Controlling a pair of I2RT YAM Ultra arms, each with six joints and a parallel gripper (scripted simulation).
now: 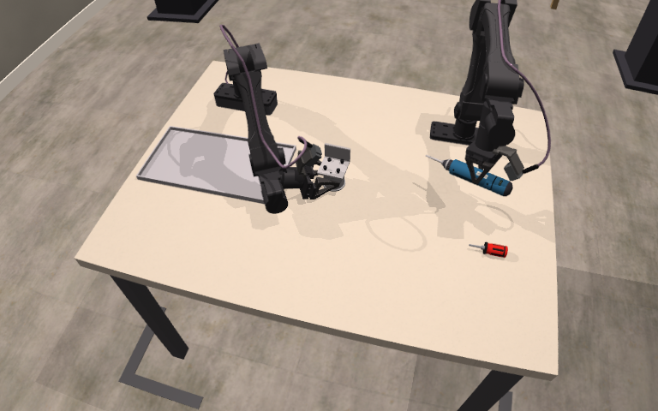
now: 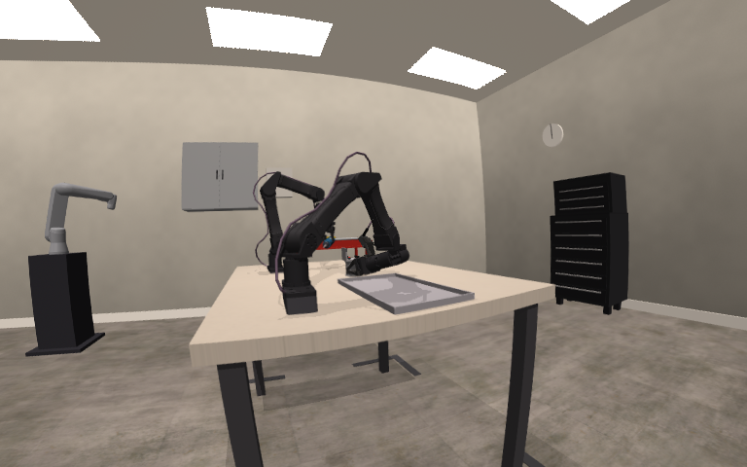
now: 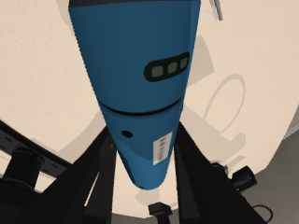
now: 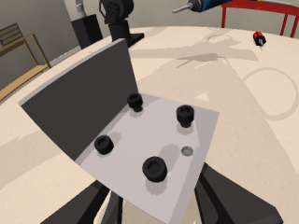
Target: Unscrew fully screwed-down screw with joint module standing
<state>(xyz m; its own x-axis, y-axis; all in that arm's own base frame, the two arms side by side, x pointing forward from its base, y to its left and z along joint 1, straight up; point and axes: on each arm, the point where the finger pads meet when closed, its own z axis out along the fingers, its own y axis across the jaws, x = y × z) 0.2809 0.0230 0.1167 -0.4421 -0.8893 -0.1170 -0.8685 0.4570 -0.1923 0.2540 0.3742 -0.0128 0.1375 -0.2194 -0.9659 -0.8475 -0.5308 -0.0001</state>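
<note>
The grey L-shaped bracket lies 5 cm above my right hand. Round my right hand: shallow grey tray: 35 cm to the right, 2 cm below; small red-handled screwdriver: 14 cm ahead, 43 cm to the left, 1 cm below.
</note>
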